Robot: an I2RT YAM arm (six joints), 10 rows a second.
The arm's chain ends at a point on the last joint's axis. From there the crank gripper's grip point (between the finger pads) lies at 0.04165 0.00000 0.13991 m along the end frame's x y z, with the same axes.
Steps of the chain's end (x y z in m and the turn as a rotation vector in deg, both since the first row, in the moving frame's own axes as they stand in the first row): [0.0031 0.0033 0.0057 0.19 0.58 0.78]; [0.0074 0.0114 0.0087 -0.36 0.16 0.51]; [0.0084 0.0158 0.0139 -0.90 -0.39 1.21]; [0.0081 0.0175 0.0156 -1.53 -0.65 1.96]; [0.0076 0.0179 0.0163 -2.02 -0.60 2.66]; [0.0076 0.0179 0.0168 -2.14 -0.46 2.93]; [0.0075 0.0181 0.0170 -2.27 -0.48 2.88]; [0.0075 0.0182 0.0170 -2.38 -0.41 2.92]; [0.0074 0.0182 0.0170 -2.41 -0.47 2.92]
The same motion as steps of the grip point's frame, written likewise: [0.0045 0.0034 0.0053 0.19 0.58 0.78]; [0.0078 0.0127 0.0086 -0.36 0.16 0.51]; [0.0074 0.0189 0.0142 -0.90 -0.39 1.21]; [0.0064 0.0226 0.0160 -1.53 -0.65 1.96]; [0.0060 0.0247 0.0166 -2.02 -0.60 2.66]; [0.0063 0.0252 0.0170 -2.14 -0.46 2.93]; [0.0061 0.0257 0.0172 -2.27 -0.48 2.88]; [0.0063 0.0261 0.0171 -2.38 -0.41 2.92]; [0.0060 0.0262 0.0172 -2.41 -0.47 2.92]
